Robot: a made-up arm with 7 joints. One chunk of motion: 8 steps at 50 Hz.
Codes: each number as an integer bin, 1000 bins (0 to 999) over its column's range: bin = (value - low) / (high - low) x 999, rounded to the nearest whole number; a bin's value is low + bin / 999 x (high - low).
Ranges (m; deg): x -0.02..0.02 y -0.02..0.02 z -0.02..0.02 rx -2..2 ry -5..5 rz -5..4
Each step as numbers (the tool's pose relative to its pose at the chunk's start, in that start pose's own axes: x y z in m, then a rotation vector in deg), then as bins.
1 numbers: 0.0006 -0.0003 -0.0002 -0.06 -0.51 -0.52
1 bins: 514 492 495 485 449 497
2 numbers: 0.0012 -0.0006 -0.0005 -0.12 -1.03 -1.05
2 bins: 529 485 487 470 397 438
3 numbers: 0.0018 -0.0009 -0.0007 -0.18 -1.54 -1.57
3 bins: 544 477 482 455 346 381
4 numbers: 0.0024 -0.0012 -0.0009 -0.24 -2.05 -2.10
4 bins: 559 470 477 440 295 322
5 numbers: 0.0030 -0.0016 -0.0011 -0.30 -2.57 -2.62
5 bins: 574 460 472 425 243 264
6 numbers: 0.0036 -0.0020 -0.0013 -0.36 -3.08 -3.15
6 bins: 589 450 467 410 192 205
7 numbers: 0.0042 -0.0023 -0.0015 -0.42 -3.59 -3.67
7 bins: 604 442 462 395 141 148
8 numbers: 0.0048 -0.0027 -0.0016 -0.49 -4.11 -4.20
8 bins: 619 432 460 377 89 89
